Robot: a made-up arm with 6 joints.
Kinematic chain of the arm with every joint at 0, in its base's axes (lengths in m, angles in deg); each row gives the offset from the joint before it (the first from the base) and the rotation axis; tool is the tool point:
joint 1: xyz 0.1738 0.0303 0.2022 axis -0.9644 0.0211 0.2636
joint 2: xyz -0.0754 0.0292 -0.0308 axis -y
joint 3: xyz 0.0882 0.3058 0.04 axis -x
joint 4: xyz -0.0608 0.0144 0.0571 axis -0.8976 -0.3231 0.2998
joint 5: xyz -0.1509 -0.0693 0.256 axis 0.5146 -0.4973 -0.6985
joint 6: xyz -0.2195 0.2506 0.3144 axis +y
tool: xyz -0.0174 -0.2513 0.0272
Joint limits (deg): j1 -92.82..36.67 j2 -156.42..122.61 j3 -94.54..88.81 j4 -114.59..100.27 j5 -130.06..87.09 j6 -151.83..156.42
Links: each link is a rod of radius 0.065 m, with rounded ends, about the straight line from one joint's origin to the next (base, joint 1, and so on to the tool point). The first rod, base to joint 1, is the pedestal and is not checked.
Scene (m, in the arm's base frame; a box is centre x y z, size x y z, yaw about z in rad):
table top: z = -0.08
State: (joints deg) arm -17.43 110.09 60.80 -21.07 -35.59 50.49
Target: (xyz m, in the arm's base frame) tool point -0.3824 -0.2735 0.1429
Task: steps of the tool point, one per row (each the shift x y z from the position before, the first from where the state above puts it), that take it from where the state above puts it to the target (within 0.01 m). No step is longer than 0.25 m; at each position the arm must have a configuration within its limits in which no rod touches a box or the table.
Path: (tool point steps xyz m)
1: -0.1855 -0.1617 0.0168
2: -0.1173 -0.1963 0.0626
3: -0.0394 -0.2053 0.0890
4: 0.0352 -0.1921 0.0920
5: 0.0952 -0.1641 0.0729
6: 0.1339 -0.1287 0.0377
7: -0.0226 -0.0210 -0.0521
8: -0.0167 -0.0322 -0.0604
9: -0.0075 -0.0430 -0.0667
10: 0.0051 -0.0526 -0.0706
11: 0.0201 -0.0601 -0.0715

